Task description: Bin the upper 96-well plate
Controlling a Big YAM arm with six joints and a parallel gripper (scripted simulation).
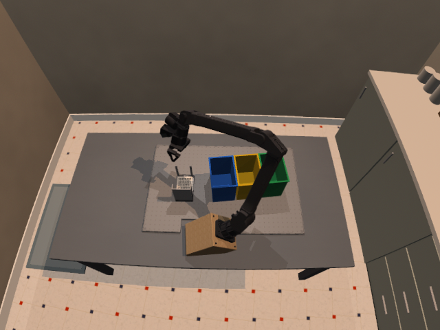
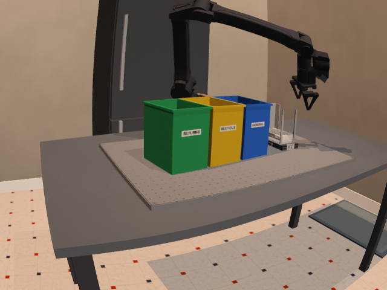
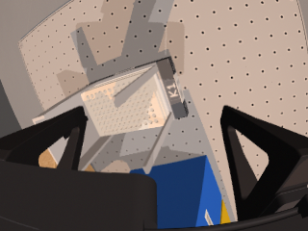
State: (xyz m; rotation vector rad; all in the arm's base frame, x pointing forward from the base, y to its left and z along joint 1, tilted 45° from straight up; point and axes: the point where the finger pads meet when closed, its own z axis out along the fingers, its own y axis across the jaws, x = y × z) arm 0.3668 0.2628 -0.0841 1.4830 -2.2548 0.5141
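Now: hand 150 mm above the white 96-well plate, 110 mm past it and 30 mm to the left of it. Round my hand: green returns bin (500 mm to the right, 100 mm below, 60 mm behind); then yellow recycle bin (370 mm to the right, 100 mm below, 80 mm behind); then blue bin labelled general (240 mm to the right, 100 mm below, 90 mm behind).
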